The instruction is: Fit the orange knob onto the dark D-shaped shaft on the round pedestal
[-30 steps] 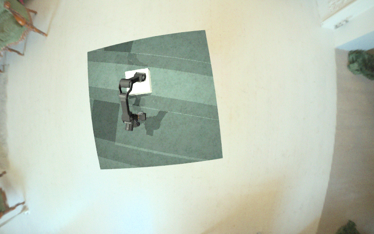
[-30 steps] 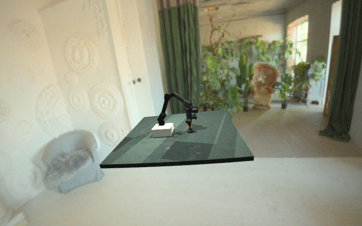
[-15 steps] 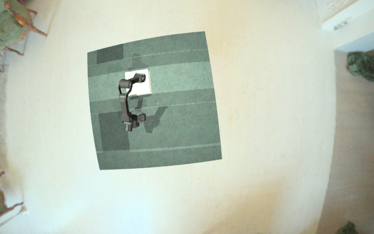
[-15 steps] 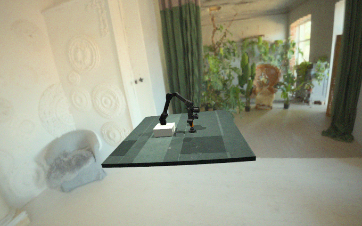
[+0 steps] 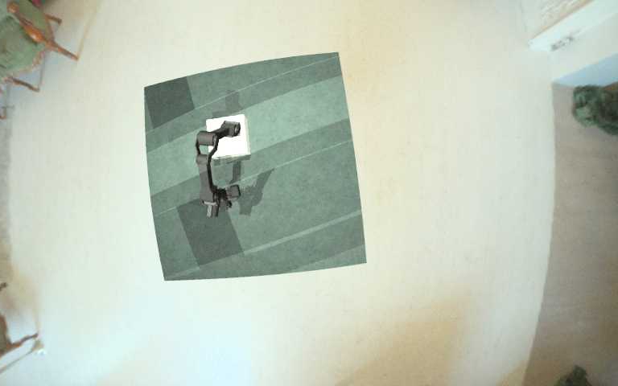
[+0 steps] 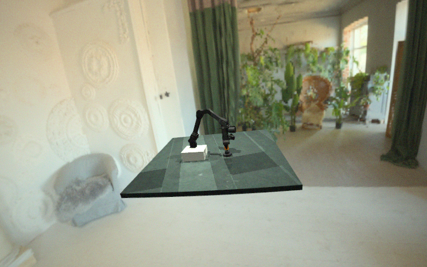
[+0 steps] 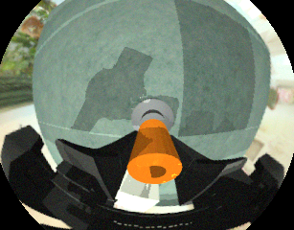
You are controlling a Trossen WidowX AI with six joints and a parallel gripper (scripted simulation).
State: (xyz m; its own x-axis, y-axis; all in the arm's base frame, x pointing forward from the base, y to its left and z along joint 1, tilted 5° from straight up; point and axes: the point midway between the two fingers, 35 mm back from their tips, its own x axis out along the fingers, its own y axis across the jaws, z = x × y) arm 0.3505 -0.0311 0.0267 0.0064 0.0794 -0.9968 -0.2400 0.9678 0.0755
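The orange knob lies 2 cm above my gripper tip. The rest, counted from my gripper tip: round pedestal (4 cm below).
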